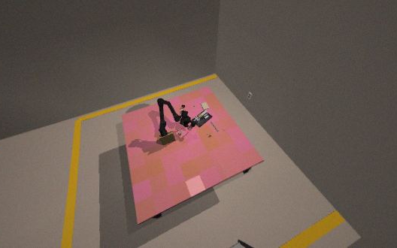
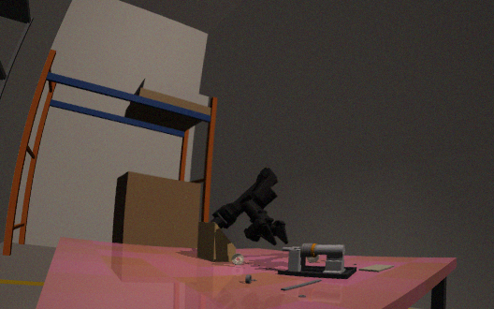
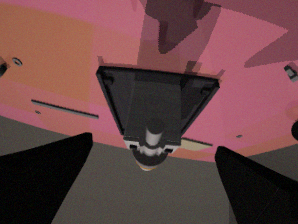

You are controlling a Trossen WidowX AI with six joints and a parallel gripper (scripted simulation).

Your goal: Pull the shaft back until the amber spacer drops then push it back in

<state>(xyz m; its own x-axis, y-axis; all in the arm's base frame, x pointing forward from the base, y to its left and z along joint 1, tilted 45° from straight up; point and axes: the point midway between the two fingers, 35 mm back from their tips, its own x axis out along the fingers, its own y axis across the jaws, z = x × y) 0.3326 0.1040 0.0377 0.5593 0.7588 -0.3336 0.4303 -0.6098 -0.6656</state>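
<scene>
Right now the shaft is 70 mm ahead of my gripper tip, 30 mm to the left of it and 20 mm below it. The rest, counted from my gripper tip: thin grey bar: 230 mm ahead, 110 mm to the right, 100 mm below; then small grey part: 140 mm ahead, 210 mm to the right, 90 mm below; then amber spacer: 110 mm ahead, 50 mm to the left, 20 mm below.
</scene>
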